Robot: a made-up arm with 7 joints.
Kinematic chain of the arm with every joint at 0, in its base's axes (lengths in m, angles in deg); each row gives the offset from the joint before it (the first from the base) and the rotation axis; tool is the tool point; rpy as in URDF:
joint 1: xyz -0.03 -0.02 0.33 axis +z
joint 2: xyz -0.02 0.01 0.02 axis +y
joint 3: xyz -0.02 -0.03 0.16 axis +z
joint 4: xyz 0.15 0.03 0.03 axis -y
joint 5: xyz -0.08 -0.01 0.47 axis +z
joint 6: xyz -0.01 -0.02 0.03 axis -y
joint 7: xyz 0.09 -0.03 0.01 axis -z
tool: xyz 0 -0.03 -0.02 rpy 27.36 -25.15 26.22
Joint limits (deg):
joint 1: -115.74..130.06
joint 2: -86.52..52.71
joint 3: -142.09..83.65
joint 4: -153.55..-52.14
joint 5: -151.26..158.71
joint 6: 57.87..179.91
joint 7: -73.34..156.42
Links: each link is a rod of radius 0.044 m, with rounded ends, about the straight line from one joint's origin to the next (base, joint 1, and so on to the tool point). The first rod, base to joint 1, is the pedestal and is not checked.
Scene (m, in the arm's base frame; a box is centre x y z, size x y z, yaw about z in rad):
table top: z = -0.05
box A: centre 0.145 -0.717 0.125 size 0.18 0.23 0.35 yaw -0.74
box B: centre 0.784 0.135 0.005 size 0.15 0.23 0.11 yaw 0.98
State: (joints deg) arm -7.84 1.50 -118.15 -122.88 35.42 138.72 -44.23
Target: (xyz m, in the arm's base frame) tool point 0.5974 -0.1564 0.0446
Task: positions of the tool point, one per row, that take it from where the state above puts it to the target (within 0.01 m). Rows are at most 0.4 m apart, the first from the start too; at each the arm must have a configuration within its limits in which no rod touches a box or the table.
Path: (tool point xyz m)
1: -0.5379 -0.6193 0.3854
2: -0.5243 -0.6640 0.4667
3: -0.1973 -0.7906 0.4961
4: 0.1454 -0.7733 0.4582
5: 0.4261 -0.6254 0.3579
6: 0.5851 -0.3965 0.2114
7: 0.5974 -0.1564 0.0446

